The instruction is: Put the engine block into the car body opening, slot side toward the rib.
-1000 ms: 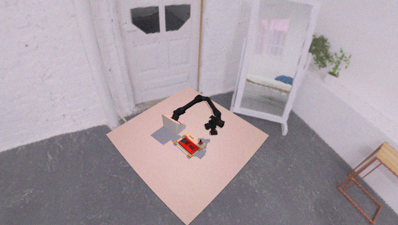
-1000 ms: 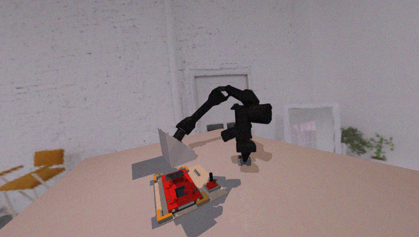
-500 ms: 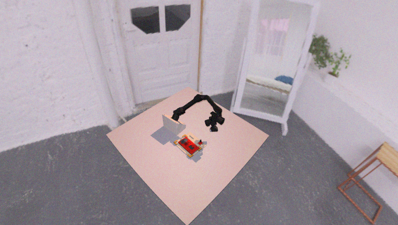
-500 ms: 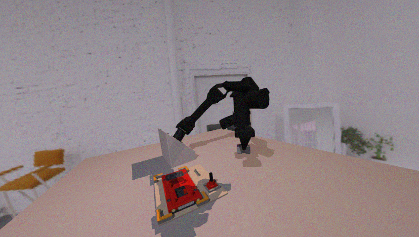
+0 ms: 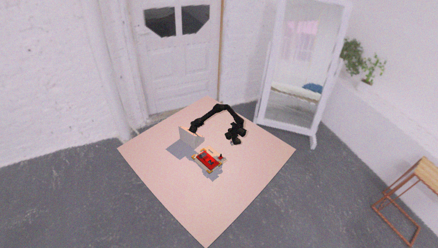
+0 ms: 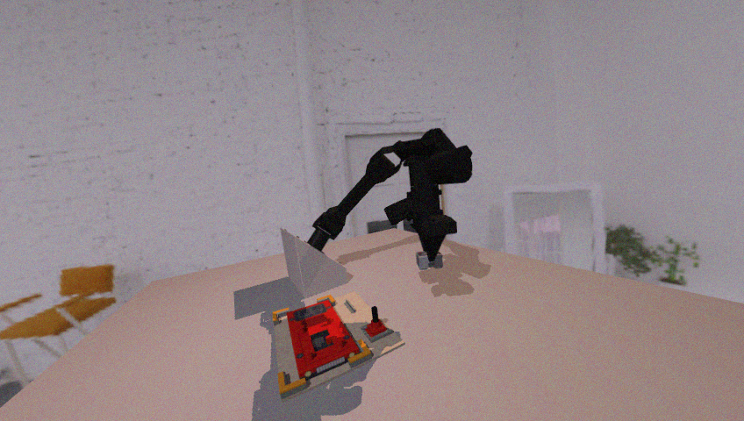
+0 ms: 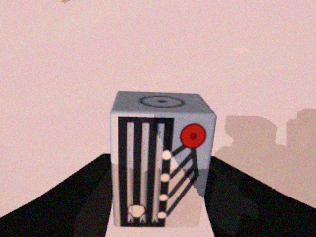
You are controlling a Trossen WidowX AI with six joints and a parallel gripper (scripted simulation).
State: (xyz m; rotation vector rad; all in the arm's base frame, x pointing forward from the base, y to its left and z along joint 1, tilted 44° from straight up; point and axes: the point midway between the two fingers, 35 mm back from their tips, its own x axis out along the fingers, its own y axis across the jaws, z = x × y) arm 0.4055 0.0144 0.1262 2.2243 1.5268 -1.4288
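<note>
The black peg is 13 cm to the right of my gripper tip, 11 cm below it and 4 cm behind it. Also, from my gripper tip: engine block (1 cm below).
</note>
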